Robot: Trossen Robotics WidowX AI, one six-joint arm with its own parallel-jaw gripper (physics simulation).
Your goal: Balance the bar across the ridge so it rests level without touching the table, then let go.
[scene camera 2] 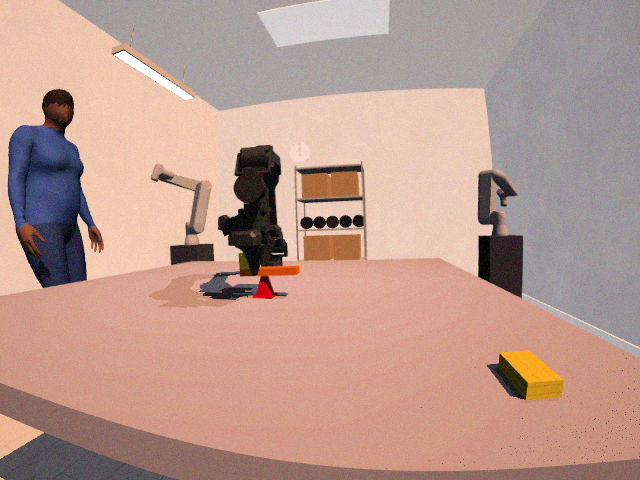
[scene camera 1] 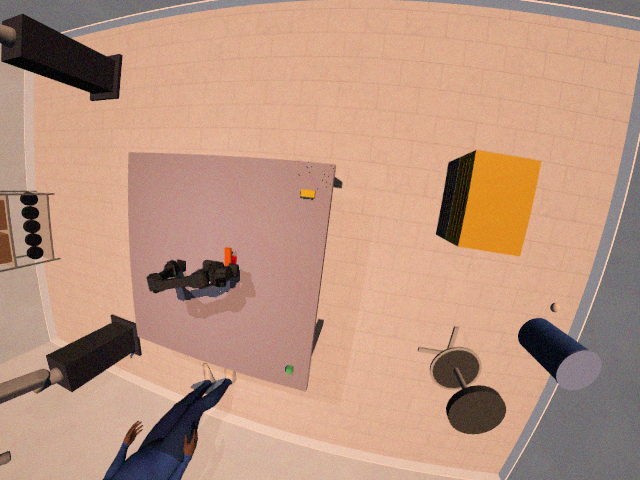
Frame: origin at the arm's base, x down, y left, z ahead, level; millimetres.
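Seen in the pictures: gripper, fingertip midpoint: [scene camera 2: 259, 272] [scene camera 1: 228, 264]; arm's base at its link origin: [scene camera 1: 181, 265].
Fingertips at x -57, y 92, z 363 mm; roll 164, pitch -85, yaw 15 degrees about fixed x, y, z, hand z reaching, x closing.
Offsets run from my fingertips to a thing's middle. Level surfaces: height alone.
The orange bar {dx -21, dy +23, dz -1 mm} [scene camera 1: 227, 256] [scene camera 2: 283, 270] lies across the top of the red ridge {dx +34, dy +8, dz -7 mm} [scene camera 1: 234, 259] [scene camera 2: 264, 290]. In scene camera 2 its visible right part looks close to level and is clear of the table. Its other part is hidden behind the gripper. A dark yellow block {dx -27, dy -26, dz +0 mm} [scene camera 2: 242, 263] shows beside the gripper, at the bar's hidden left part; whether it is joined to the bar cannot be told. My gripper [scene camera 1: 227, 272] [scene camera 2: 255, 269] is open, with its fingers down close around the bar's left part. Whether the fingers touch the bar is hidden.
A yellow block {dx +49, dy +408, dz +377 mm} [scene camera 1: 307, 193] [scene camera 2: 532, 374] lies near the far right table corner in scene camera 1. A small green block {dx +41, dy -592, dz +377 mm} [scene camera 1: 288, 369] lies near another corner of the table {dx +57 mm} [scene camera 1: 217, 196] [scene camera 2: 336, 372]. A person [scene camera 1: 155, 444] [scene camera 2: 49, 180] stands beside the table.
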